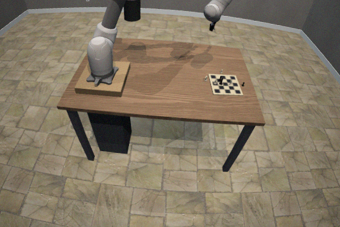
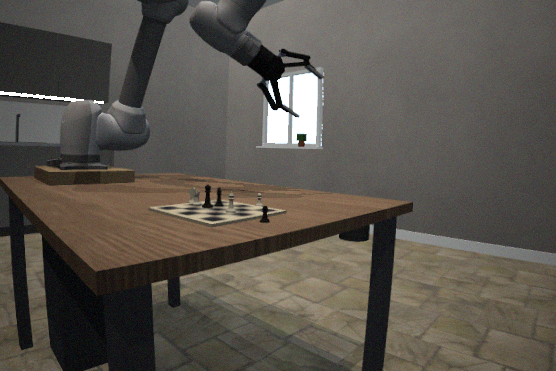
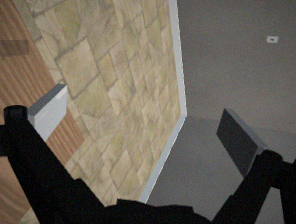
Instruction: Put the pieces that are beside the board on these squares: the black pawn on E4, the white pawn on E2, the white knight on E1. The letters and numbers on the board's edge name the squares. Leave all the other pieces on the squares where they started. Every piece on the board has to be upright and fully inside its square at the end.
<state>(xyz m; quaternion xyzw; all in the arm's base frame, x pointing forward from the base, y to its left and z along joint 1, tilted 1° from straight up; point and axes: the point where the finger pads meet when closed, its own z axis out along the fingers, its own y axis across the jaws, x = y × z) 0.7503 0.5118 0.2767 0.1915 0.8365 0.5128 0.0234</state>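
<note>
Now: hand 370 mm to the left of the black pawn, 310 mm above it and 240 mm short of it. From my hand the other things lie so: white pawn 310 mm below, 250 mm to the right, 80 mm ahead; white knight 370 mm to the right, 300 mm below, 40 mm behind; pale pawn 380 mm to the right, 290 mm below, 140 mm ahead.
</note>
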